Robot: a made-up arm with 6 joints.
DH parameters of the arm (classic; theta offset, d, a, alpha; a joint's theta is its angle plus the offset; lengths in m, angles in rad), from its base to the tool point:
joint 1: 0 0.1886 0 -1.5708
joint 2: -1.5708 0 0.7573 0
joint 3: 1.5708 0.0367 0 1.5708
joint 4: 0 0.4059 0 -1.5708
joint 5: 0 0 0 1.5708
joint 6: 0 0.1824 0 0
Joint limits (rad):
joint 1: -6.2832..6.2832
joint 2: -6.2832..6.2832
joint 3: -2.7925..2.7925
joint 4: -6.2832..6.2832
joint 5: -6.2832..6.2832
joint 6: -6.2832..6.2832
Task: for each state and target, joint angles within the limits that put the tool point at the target. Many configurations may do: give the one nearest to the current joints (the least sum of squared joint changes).
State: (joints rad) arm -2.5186 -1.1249 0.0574 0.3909 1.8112 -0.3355
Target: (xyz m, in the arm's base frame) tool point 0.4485 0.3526 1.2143
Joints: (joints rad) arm -2.3138 -0.6687 0.0503 0.3066 1.5711 -0.3355
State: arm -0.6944 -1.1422 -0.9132 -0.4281 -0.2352 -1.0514
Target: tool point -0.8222 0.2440 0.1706
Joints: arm -0.2132 -0.8739 -1.6338 -0.3446 -0.4678 -1.0514
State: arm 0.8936 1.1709 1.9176 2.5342 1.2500 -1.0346
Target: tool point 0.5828 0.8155 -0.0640
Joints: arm 0.8276 1.3424 1.5523 2.6088 1.1879 -1.0346
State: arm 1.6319 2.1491 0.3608 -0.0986 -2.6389 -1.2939
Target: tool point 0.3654 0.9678 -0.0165
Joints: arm 1.1688 1.8025 0.2992 -0.0461 -2.3989 -1.2939
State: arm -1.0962 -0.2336 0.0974 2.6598 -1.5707 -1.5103
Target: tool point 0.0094 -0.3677 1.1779
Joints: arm -1.3912 0.0522 0.5031 2.5929 -1.7756 -1.5103
